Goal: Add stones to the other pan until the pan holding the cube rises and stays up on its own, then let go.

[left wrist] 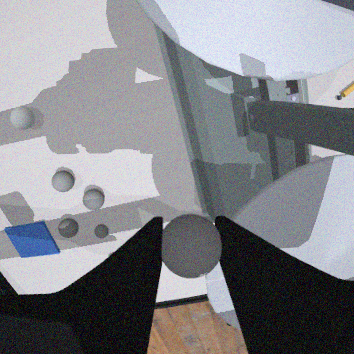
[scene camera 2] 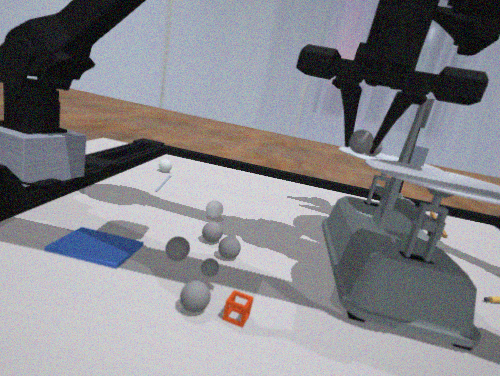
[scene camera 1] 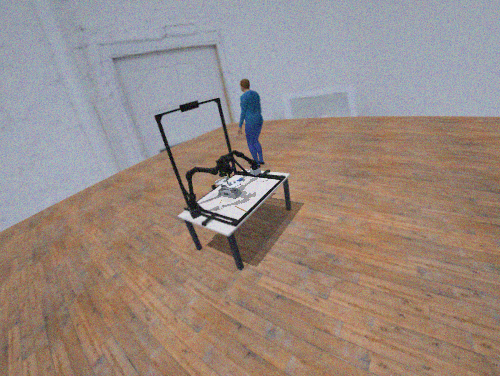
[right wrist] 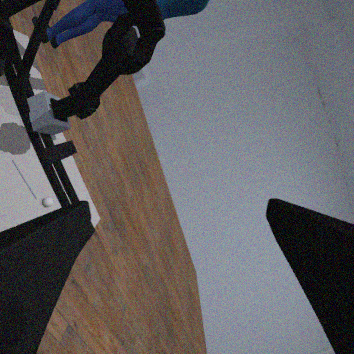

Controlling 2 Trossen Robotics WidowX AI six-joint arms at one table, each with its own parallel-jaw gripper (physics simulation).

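Places are measured from the left arm's base along level axes (x ahead, y left, z up), in millimetres.
Pixels of known places: left gripper, fingertip midpoint: (left wrist: 188, 224) (scene camera 2: 358, 150) (scene camera 1: 228, 178); right gripper, fingertip midpoint: (scene camera 1: 233, 162) (right wrist: 179, 208); left arm's base, link origin: (scene camera 2: 31, 128) (scene camera 1: 255, 168) (right wrist: 58, 110); right arm's base, link origin: (scene camera 1: 193, 208).
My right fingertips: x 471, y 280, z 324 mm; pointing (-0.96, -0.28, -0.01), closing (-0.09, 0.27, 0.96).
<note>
Ahead of a thing's pixels: the offset from my right fingertips to its top centre. "spot": to the spot under its first point.
My left gripper (scene camera 2: 361, 146) (left wrist: 188, 224) is shut on a round dark grey stone and holds it low at the far pan @(spot: dx -44, dy -83, dz -268 mm) (scene camera 2: 346, 149) of the grey balance scale @(dx +44, dy -172, dz -179 mm) (scene camera 2: 415, 285). Whether the stone touches the pan is unclear. Another grey stone shows partly behind it. The near pan @(dx +68, dy -263, dz -256 mm) (scene camera 2: 450, 183) shows no load in view. Several loose stones lie on the table, among them a large grey one @(dx -117, dy -397, dz -384 mm) (scene camera 2: 195, 296), a mid-grey one @(dx -134, dy -283, dz -384 mm) (scene camera 2: 229, 246) (left wrist: 93, 198) and a pale one @(dx -211, dy -176, dz -384 mm) (scene camera 2: 214, 209). The cube in a pan cannot be made out. My right gripper (right wrist: 179, 208) is open and empty, away from the scale.
A blue flat square @(spot: dx -257, dy -373, dz -407 mm) (scene camera 2: 95, 247) (left wrist: 33, 239) lies left of the stones. An orange open-frame cube @(dx -78, dy -384, dz -392 mm) (scene camera 2: 238, 308) lies near the large stone. A white ball @(dx -411, dy -21, dz -384 mm) (scene camera 2: 165, 165) (right wrist: 47, 202) and a thin rod @(dx -363, dy -93, dz -410 mm) (scene camera 2: 163, 183) lie farther back. A person (scene camera 1: 252, 120) stands behind the table.
</note>
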